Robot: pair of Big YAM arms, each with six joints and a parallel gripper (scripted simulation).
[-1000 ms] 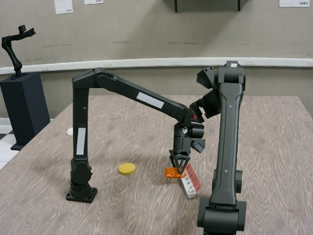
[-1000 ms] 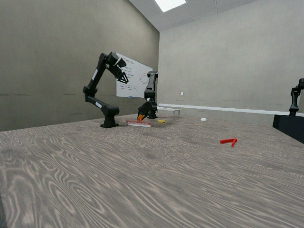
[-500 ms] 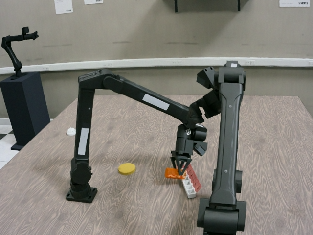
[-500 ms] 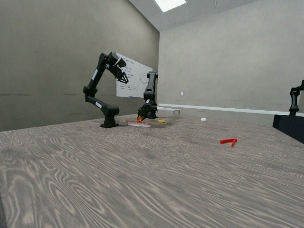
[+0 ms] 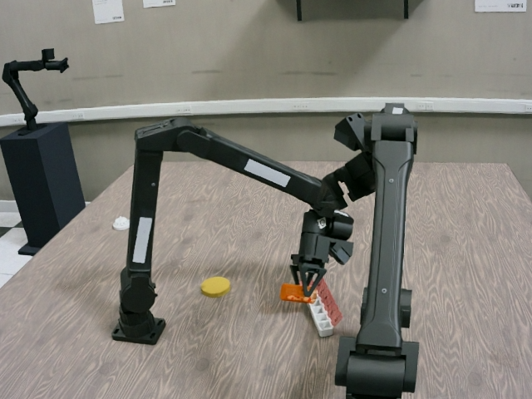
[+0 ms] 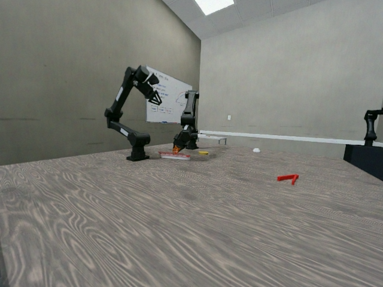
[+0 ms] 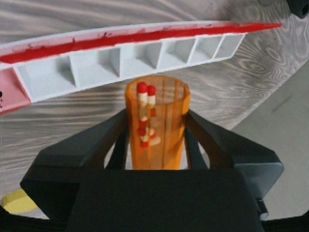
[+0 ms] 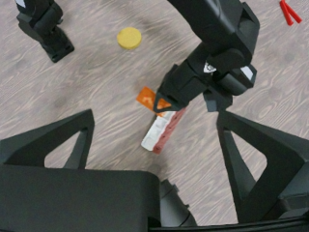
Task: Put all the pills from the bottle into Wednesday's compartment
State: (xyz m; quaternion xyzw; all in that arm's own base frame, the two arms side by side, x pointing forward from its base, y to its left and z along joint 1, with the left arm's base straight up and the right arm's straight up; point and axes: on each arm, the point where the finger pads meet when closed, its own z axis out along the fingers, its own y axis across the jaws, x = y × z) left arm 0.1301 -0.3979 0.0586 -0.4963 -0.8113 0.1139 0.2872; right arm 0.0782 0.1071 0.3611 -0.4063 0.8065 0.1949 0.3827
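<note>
Right now my left hand is 20 mm past the orange pill bottle, 30 mm to the right of it and 10 mm below it. Round my left hand: white cap 370 mm ahead, 720 mm to the left, 50 mm below; yellow disc 60 mm ahead, 260 mm to the left, 50 mm below.
</note>
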